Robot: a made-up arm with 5 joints.
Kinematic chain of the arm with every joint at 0, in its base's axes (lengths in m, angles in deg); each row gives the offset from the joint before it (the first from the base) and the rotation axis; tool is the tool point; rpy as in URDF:
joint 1: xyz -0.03 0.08 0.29 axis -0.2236 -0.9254 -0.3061
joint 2: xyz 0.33 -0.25 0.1 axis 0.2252 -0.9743 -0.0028
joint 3: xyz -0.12 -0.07 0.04 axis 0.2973 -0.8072 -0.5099
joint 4: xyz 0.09 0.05 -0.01 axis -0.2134 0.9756 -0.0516
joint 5: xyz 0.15 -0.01 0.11 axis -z
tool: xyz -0.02 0.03 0 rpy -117.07 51.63 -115.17
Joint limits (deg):
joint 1: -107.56..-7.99
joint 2: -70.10..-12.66
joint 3: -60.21..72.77
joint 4: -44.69..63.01
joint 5: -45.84..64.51
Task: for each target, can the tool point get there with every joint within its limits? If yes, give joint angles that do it. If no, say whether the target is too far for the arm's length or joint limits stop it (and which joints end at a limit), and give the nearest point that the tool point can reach.
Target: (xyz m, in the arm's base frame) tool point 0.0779 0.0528 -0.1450
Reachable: yes | joints -73.96 -22.55 -22.14 49.38 54.69
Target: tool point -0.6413 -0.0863 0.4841
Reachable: no: joint limits stop it (at a limit: joint 1, joint 2, joint 3, joint 4, joint 5) | nearest point -0.1851 -0.0255 0.0078 | short by 0.662 m
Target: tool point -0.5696 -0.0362 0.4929
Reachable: no: joint limits stop it (at a limit: joint 1, joint 2, joint 3, joint 4, joint 5) | nearest point -0.1851 -0.0255 0.0078 | short by 0.619 m
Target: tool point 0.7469 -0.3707 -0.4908
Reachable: no: too far | nearest point 0.5266 -0.0860 -0.1904 | short by 0.469 m
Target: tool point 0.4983 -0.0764 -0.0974
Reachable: yes | joints -55.28 -38.04 47.65 45.82 29.74
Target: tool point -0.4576 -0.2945 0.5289
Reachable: no: joint limits stop it (at a limit: joint 1, joint 2, joint 3, joint 4, joint 5) | nearest point 0.0717 -0.1937 0.3583 | short by 0.565 m
